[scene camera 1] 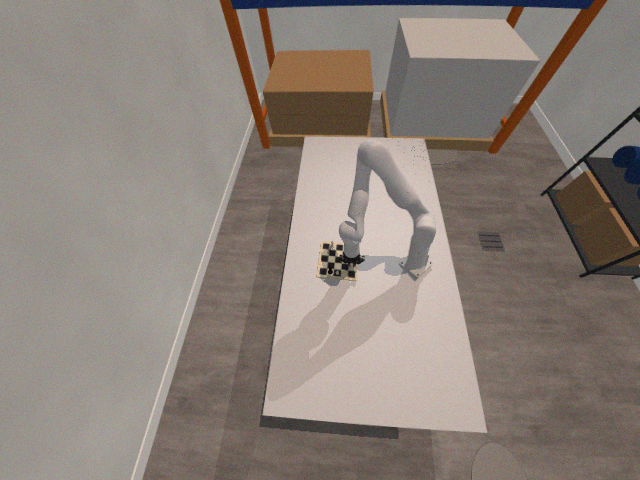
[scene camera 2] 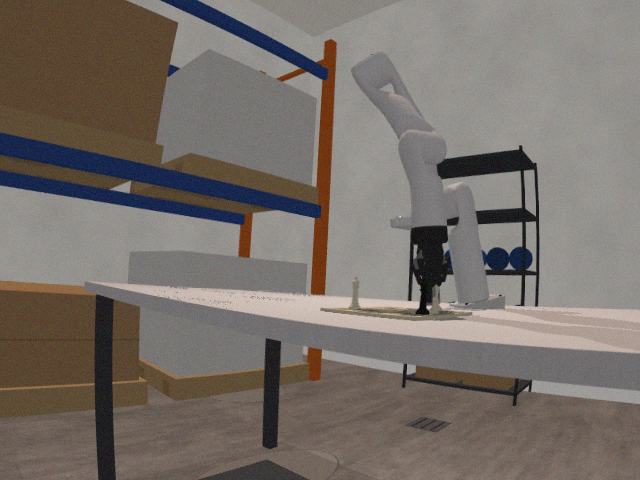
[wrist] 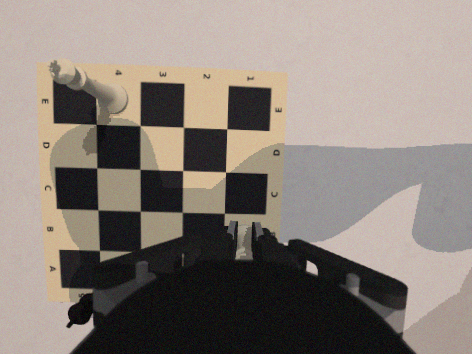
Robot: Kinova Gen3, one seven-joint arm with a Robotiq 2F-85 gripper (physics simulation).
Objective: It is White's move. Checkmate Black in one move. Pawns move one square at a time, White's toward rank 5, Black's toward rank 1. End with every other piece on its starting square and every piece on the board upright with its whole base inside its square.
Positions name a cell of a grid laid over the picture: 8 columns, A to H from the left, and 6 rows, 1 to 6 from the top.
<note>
I see my gripper (scene camera 2: F4) and a chessboard (scene camera 2: E4).
The chessboard also shows in scene camera 1 (scene camera 1: E4) and in the wrist view (wrist: D3). My gripper shows as well in the wrist view (wrist: E4).
</note>
